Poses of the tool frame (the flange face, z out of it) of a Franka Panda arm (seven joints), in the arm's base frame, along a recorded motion.
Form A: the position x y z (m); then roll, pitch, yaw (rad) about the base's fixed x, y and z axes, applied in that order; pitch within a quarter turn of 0, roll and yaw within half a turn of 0.
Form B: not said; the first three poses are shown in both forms.
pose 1, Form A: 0.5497, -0.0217, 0.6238, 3.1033, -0.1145, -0.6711
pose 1, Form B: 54.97, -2.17, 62.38, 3.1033, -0.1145, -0.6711
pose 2, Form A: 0.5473, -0.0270, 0.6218, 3.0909, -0.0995, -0.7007
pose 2, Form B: 54.73, -2.70, 62.18, 3.0909, -0.0995, -0.7007
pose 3, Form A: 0.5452, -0.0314, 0.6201, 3.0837, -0.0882, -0.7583
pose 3, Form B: 54.52, -3.14, 62.01, 3.0837, -0.0882, -0.7583
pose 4, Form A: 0.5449, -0.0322, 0.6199, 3.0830, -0.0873, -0.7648
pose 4, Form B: 54.49, -3.22, 61.99, 3.0830, -0.0873, -0.7648
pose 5, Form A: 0.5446, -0.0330, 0.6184, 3.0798, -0.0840, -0.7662
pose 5, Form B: 54.46, -3.30, 61.84, 3.0798, -0.0840, -0.7662
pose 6, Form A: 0.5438, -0.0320, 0.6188, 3.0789, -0.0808, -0.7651
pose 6, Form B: 54.38, -3.20, 61.88, 3.0789, -0.0808, -0.7651
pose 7, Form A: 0.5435, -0.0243, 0.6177, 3.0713, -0.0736, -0.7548
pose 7, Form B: 54.35, -2.43, 61.77, 3.0713, -0.0736, -0.7548
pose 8, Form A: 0.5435, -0.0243, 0.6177, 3.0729, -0.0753, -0.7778
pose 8, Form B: 54.35, -2.43, 61.77, 3.0729, -0.0753, -0.7778
